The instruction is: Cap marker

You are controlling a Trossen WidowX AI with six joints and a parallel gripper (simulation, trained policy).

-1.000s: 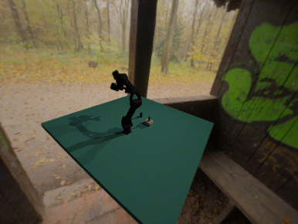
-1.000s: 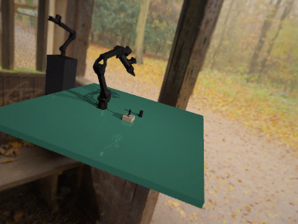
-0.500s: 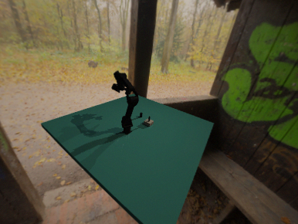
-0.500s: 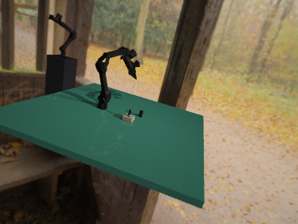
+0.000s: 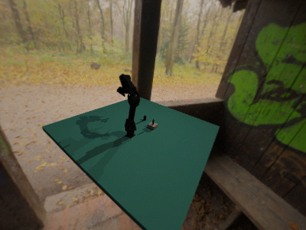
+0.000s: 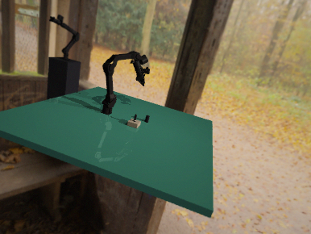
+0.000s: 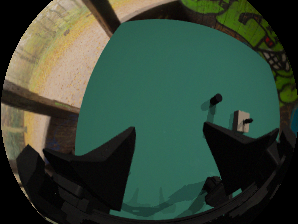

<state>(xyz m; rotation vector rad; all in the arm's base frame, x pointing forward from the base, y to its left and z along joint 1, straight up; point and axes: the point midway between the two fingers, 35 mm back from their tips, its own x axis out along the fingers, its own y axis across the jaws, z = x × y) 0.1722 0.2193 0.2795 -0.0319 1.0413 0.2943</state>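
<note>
The black cap lies 13 cm ahead of my gripper tip, 15 cm to the right of it and 22 cm below it. Also, from my gripper tip: holder block (7 cm ahead, 29 cm to the right, 23 cm below).
</note>
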